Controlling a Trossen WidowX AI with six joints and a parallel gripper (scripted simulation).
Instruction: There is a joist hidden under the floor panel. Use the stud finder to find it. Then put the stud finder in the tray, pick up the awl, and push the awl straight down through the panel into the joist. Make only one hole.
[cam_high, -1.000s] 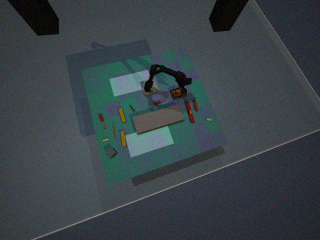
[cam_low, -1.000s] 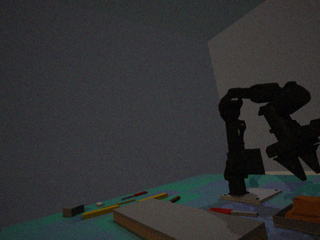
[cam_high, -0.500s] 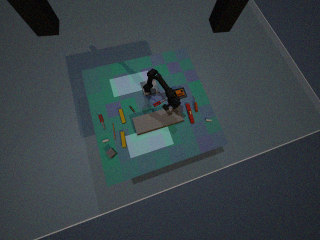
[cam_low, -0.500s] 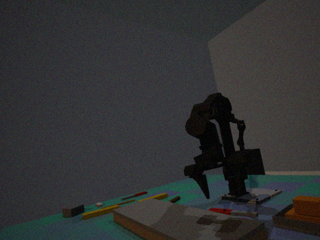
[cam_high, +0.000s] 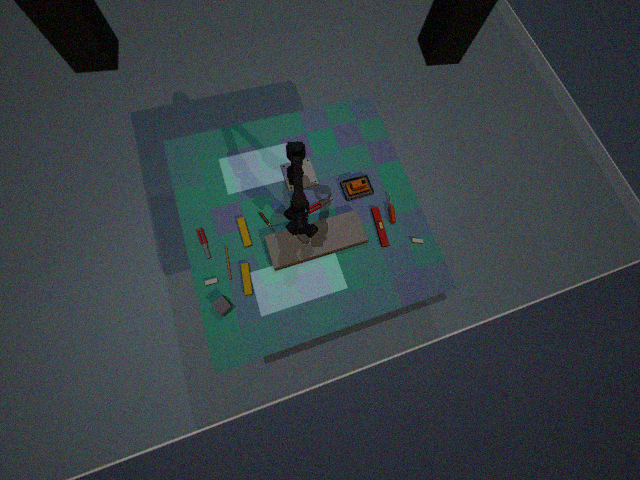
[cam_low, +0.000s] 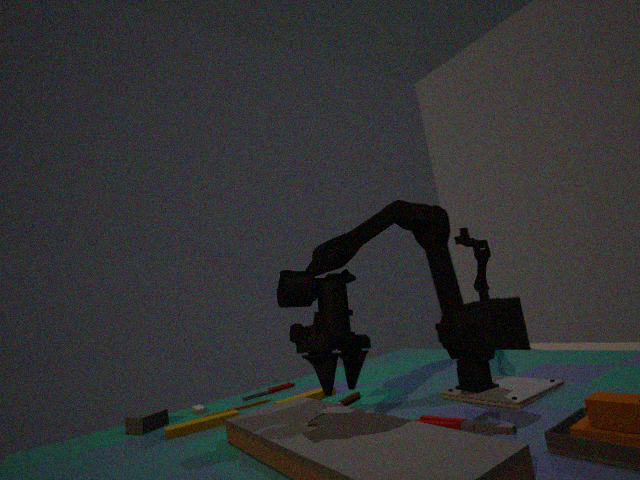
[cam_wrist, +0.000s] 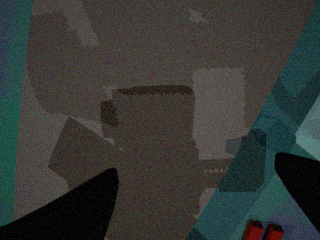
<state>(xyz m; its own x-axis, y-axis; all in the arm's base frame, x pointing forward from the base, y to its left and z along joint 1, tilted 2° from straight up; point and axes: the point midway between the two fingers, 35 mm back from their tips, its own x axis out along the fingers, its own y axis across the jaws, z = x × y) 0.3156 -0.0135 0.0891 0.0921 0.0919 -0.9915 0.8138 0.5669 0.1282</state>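
Right now my gripper tip is 80 mm past the brown-handled awl, 170 mm to the left of it and 70 mm above it. Round my gripper tip: stud finder 220 mm behind, 370 mm to the left, 30 mm below; then pencil 100 mm ahead, 400 mm to the right, 70 mm below; then grey tray 220 mm behind, 360 mm to the left, 60 mm below.
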